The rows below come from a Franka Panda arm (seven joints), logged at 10 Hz.
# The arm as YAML. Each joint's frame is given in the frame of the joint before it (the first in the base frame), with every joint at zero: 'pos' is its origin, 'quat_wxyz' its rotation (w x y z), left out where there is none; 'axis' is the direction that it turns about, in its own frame. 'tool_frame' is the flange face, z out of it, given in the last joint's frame.
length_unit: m
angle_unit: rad
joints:
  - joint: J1
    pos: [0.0, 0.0, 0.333]
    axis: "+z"
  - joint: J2
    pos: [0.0, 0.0, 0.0]
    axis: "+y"
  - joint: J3
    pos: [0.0, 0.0, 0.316]
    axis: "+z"
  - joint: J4
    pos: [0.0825, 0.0, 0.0]
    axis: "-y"
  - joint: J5
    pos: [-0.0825, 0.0, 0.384]
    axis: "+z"
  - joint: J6
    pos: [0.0, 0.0, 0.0]
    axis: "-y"
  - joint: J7
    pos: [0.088, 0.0, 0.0]
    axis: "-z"
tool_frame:
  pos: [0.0, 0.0, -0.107]
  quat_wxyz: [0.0, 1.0, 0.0, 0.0]
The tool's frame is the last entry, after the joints.
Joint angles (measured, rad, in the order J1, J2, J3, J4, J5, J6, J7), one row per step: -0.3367, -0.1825, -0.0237, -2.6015, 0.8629, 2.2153, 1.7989; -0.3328, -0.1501, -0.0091, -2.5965, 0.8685, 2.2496, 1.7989; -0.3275, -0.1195, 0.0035, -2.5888, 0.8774, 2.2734, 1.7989; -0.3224, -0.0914, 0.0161, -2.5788, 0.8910, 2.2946, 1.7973; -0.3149, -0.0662, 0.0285, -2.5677, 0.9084, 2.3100, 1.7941; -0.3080, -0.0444, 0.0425, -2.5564, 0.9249, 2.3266, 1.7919; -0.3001, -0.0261, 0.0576, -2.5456, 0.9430, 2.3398, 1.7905; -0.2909, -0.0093, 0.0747, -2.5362, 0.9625, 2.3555, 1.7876; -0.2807, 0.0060, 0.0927, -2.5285, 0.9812, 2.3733, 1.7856; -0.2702, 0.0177, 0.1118, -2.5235, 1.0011, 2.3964, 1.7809; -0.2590, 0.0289, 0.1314, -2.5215, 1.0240, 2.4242, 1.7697; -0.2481, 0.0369, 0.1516, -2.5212, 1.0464, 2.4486, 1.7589; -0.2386, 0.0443, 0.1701, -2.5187, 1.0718, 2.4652, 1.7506; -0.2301, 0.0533, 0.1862, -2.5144, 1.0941, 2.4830, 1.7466
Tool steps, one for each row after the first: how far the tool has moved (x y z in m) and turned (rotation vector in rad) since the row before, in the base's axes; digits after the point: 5 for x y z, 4 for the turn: 0.00469, 0.00263, -0.01032, -0.0162, 0.0114, -0.0030; 0.00489, 0.00365, -0.00898, -0.0072, 0.0106, -0.0006; 0.00550, 0.00386, -0.00727, -0.0042, 0.0053, -0.0019; 0.00586, 0.00557, -0.00596, 0.0011, 0.0024, 0.0013; 0.00606, 0.00597, -0.00455, -0.0011, -0.0006, 0.0016; 0.00595, 0.00751, -0.00344, 0.0019, -0.0017, 0.0033; 0.00572, 0.00896, -0.00328, 0.0007, -0.0037, 0.0054; 0.00513, 0.00986, -0.00324, -0.0010, -0.0035, 0.0061; 0.00437, 0.01014, -0.00247, -0.0051, -0.0079, 0.0060; 0.00319, 0.01041, -0.00317, -0.0079, -0.0109, 0.0077; 0.00220, 0.01107, -0.00249, -0.0060, -0.0102, 0.0096; 0.00222, 0.01061, -0.00175, 0.0017, -0.0080, 0.0055; 0.00243, 0.00897, -0.00180, 0.0003, -0.0059, 0.0005
